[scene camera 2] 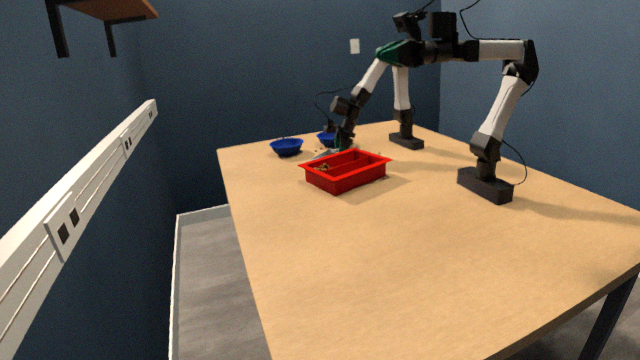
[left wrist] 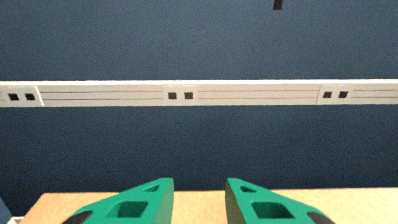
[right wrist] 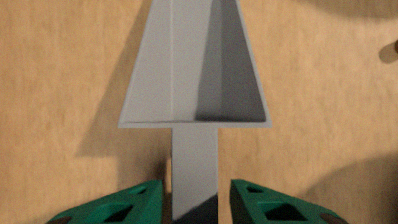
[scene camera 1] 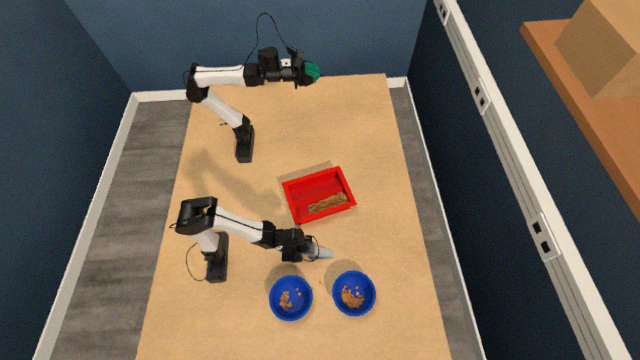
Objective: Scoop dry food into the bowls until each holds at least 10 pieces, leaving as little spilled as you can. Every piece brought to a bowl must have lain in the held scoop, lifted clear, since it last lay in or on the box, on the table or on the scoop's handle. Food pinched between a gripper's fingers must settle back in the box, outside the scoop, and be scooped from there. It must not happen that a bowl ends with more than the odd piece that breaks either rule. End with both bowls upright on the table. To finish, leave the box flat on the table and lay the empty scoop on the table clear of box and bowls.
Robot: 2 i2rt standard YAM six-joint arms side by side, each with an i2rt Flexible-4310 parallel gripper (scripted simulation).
Labels:
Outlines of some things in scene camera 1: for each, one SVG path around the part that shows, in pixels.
The left gripper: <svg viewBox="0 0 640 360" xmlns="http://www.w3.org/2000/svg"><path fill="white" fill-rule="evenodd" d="M320 68L306 60L302 61L300 68L293 67L294 73L292 73L291 66L282 66L283 82L294 82L295 89L298 88L298 85L299 87L307 87L314 84L320 78Z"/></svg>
A red box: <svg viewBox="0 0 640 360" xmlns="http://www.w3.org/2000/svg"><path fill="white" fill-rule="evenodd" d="M340 166L282 183L295 225L302 225L357 205ZM349 200L348 203L336 207L333 206L333 208L323 211L319 210L320 212L316 210L317 213L309 214L308 205L317 204L317 202L325 200L329 196L336 195L337 192L344 192Z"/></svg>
A blue bowl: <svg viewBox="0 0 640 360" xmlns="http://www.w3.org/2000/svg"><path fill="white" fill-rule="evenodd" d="M352 270L346 271L337 277L332 287L332 297L335 305L341 312L355 317L364 315L371 310L376 300L376 289L372 280L366 274ZM343 289L346 291L350 289L351 295L358 298L358 301L362 299L358 298L358 295L364 296L364 301L361 301L361 305L359 304L359 309L357 307L350 309L348 304L345 305L343 303L344 300L342 300L341 296Z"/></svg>

